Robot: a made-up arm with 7 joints. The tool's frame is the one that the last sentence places.
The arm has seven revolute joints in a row. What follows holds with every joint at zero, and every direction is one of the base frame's.
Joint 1 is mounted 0.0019 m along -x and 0.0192 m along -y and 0.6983 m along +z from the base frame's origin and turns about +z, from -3.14 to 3.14 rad.
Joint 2 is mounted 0.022 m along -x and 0.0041 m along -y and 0.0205 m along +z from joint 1 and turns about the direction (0, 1, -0.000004), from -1.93 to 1.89 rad.
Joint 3 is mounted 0.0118 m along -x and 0.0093 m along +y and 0.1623 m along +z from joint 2 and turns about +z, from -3.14 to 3.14 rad.
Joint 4 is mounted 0.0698 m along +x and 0.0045 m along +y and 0.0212 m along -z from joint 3 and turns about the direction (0, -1, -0.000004), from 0.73 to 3.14 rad.
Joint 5 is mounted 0.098 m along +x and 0.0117 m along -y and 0.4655 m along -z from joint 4 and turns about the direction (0, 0.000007, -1), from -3.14 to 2.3 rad.
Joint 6 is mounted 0.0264 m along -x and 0.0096 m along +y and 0.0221 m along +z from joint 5 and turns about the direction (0, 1, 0.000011), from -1.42 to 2.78 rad.
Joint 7 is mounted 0.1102 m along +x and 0.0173 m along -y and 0.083 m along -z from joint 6 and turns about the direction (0, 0.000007, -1), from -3.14 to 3.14 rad.
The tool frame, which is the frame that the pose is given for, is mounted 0.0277 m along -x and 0.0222 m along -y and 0.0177 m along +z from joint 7; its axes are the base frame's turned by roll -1.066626, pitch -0.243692 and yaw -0.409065 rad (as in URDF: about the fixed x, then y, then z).
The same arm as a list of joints. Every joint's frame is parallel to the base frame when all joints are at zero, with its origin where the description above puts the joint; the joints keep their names.
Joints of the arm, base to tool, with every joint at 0 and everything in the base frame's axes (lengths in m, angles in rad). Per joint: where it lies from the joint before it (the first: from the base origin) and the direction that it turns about. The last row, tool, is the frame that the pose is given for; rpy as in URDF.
joint 1: axis 0 0 1 offset -0.0019 -0.0192 0.6983
joint 2: axis 0 1 0 offset -0.022 -0.0041 0.0205
joint 3: axis 0 0 1 offset -0.0118 0.0093 0.1623
joint 4: axis 0 -1 0 offset 0.0698 0.0045 -0.0212
joint 5: axis 0 0 -1 offset 0.098 -0.0117 -0.4655
joint 6: axis 0 1 0 offset -0.0264 0.0096 0.0221
joint 7: axis 0 0 -1 offset 0.1102 -0.0173 -0.083
tool: offset -0.0277 -0.0222 0.0177 rpy -1.0666 -0.2437 -0.4091
Joint limits (rad, base to tool): -3.14..3.14 -1.93..1.89 -3.14..3.14 0.73..3.14 -3.14..2.3 -1.42..2.78 -3.14..3.14

